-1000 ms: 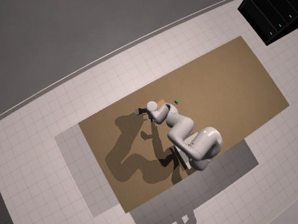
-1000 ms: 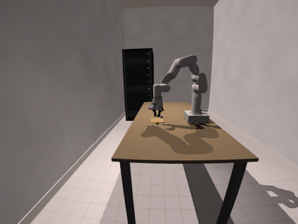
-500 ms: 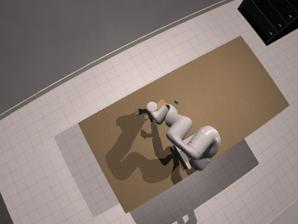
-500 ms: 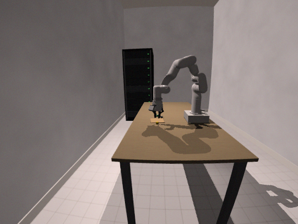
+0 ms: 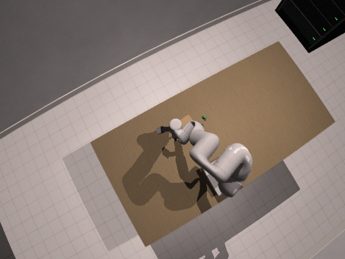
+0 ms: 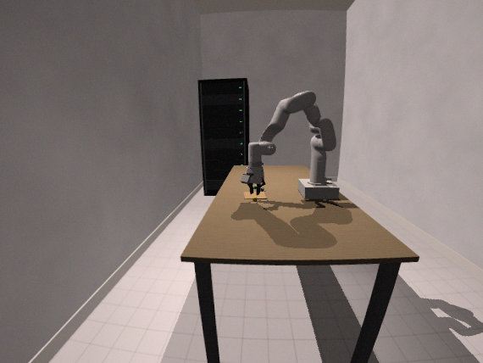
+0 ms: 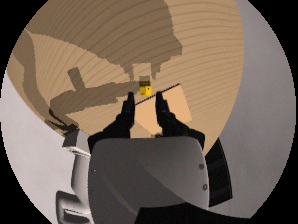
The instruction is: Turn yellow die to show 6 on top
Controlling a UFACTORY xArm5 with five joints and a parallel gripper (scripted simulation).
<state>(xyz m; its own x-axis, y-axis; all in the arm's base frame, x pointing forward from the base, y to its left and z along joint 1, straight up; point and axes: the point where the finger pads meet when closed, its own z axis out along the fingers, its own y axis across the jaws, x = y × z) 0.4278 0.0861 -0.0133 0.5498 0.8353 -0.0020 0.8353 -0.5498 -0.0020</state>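
Right now my hand is 50 mm above the yellow die. Round my hand: green die: 40 mm behind, 260 mm to the right, 50 mm below; then black die: 80 mm behind, 200 mm to the right, 50 mm below; then tan mat: 10 mm behind, 100 mm to the right, 60 mm below.
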